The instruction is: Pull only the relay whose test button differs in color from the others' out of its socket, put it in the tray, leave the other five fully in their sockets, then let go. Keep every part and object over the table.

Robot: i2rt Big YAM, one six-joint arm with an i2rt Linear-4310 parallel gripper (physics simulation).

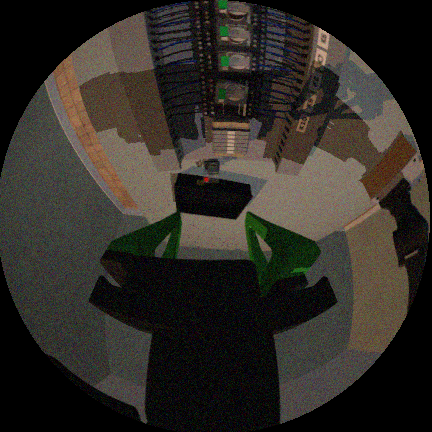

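Where they show: gripper, fingertip midpoint: [212,216]; arm's base, link origin: [394,192].
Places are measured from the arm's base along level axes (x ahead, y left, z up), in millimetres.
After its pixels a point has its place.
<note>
A relay's red test button [206,179] {x 517, y 72, z -20 mm} shows at the far edge of the black tray [215,202] {x 507, y 207, z -60 mm}, with a grey relay-like part just beyond it. The relay's dark body blends with the tray, so I cannot tell how deep it sits. Several relays with green test buttons, the nearest one a relay [233,93] {x 480, y -78, z 11 mm}, stand in the socket row at the top. An empty-looking socket [231,109] {x 478, y -45, z -39 mm} is at the near end of that row. My gripper [212,216] {x 498, y 9, z 83 mm} is partly open with nothing between its green fingers. It is on the near side of the tray, apart from the red-button relay.
Slotted wire ducts, a left one [141,100] {x 582, y -77, z -20 mm} and a right one [292,125] {x 401, y -40, z -21 mm}, flank the relay row, with blue wires between. A ribbed terminal block [230,140] {x 479, y -9, z -17 mm} lies between the row and the tray. A brown block [389,165] {x 85, y -47, z -34 mm} is at the right. An orange-brown strip [92,125] runs along the left.
</note>
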